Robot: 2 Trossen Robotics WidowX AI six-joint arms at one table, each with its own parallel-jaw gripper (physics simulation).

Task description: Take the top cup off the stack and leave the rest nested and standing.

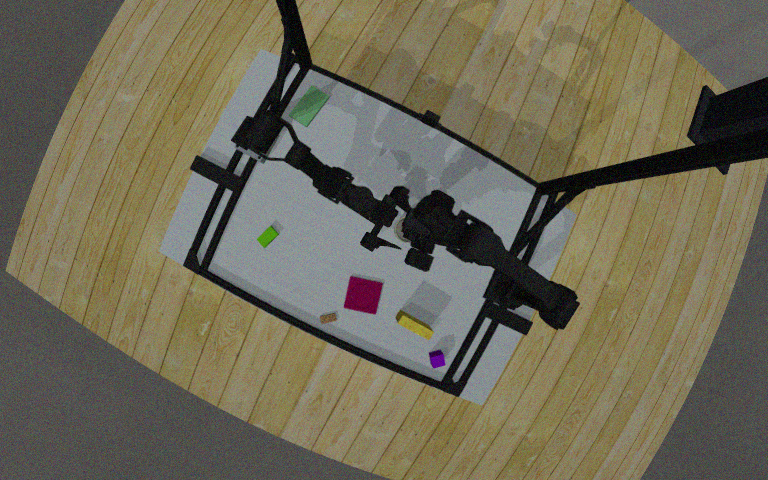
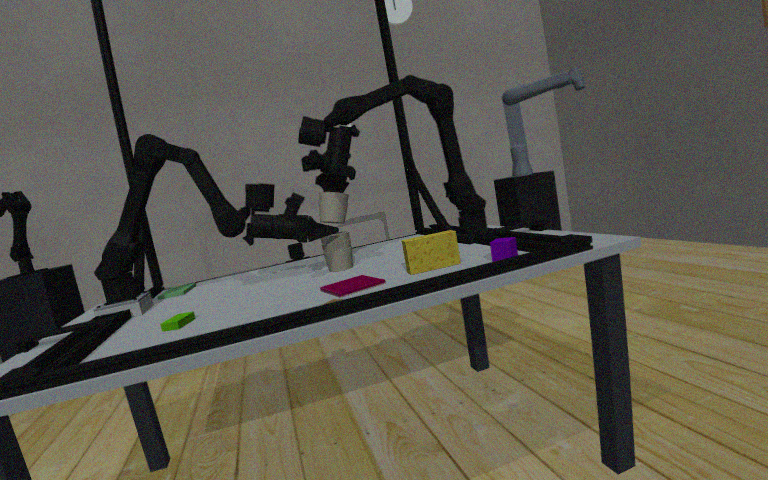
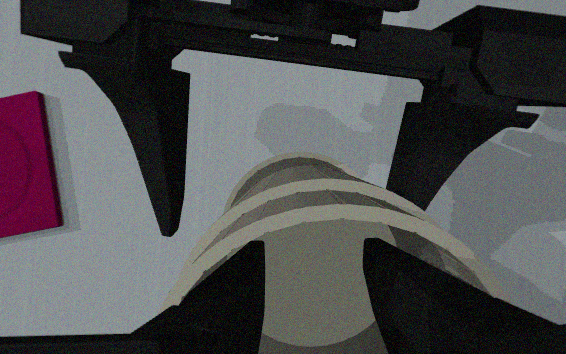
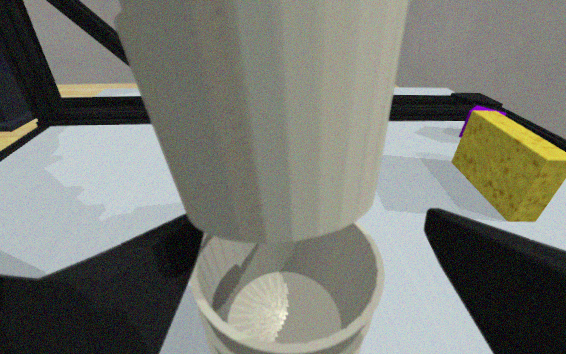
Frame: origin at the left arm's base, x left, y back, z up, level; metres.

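Where they show: left gripper, fingertip midpoint: (image 2: 329,210) (image 3: 313,253) (image 4: 275,103); right gripper, fingertip midpoint: (image 2: 337,229) (image 3: 274,248) (image 4: 313,220); left arm's base at its link origin: (image 1: 504,289) (image 2: 474,231); right arm's base at its link origin: (image 2: 122,299).
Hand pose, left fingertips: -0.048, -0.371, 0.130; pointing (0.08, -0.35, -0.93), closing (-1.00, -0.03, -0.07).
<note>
Things, the pixels of their top centre, and the offset from my left fingertips, as dx, dy, dz. Level surfaces: height alone.
- top beige cup at its top centre: (image 2: 330,198) +0.000, +0.008, +0.028
- stack at its top centre: (image 4: 287,252) (image 2: 334,233) (image 1: 408,229) +0.005, +0.000, -0.060
- grey table at its surface level: dz -0.151
- yellow sponge at its top centre: (image 4: 517,130) (image 2: 428,235) (image 1: 416,328) +0.254, +0.141, -0.081
- flat magenta pad at its top centre: (image 2: 351,283) (image 1: 363,295) +0.236, -0.033, -0.143
- purple cube at its top centre: (image 4: 487,112) (image 2: 502,239) (image 1: 438,361) +0.335, +0.263, -0.111
- small brown block at its top centre: (image 1: 328,318) +0.346, -0.102, -0.143
- green block at its top centre: (image 2: 177,317) (image 1: 267,236) +0.191, -0.369, -0.136
- green pad at its top centre: (image 2: 177,289) (image 1: 308,105) -0.228, -0.425, -0.141
My left gripper (image 2: 334,188) (image 3: 313,253) points straight down and grips the top beige cup (image 2: 333,207) (image 3: 317,298) (image 4: 264,123), with its fingers at the cup's rim. The cup hangs clear, a little above the rest of the stack (image 2: 337,251) (image 4: 288,298) (image 1: 399,230), which stands upright and nested on the grey table (image 1: 287,205). My right gripper (image 2: 329,230) (image 1: 393,220) (image 4: 313,220) is open and empty. It lies level at the height of the stack's rim, one finger on each side of the stack. I cannot tell whether it touches the stack.
A yellow sponge (image 1: 415,325) (image 2: 431,251), a flat magenta pad (image 1: 363,294) (image 2: 353,285), a purple cube (image 1: 436,358) (image 2: 503,249) and a small brown block (image 1: 328,317) lie near the front edge. A green block (image 1: 268,236) (image 2: 177,321) and a green pad (image 1: 309,106) lie at the left.
</note>
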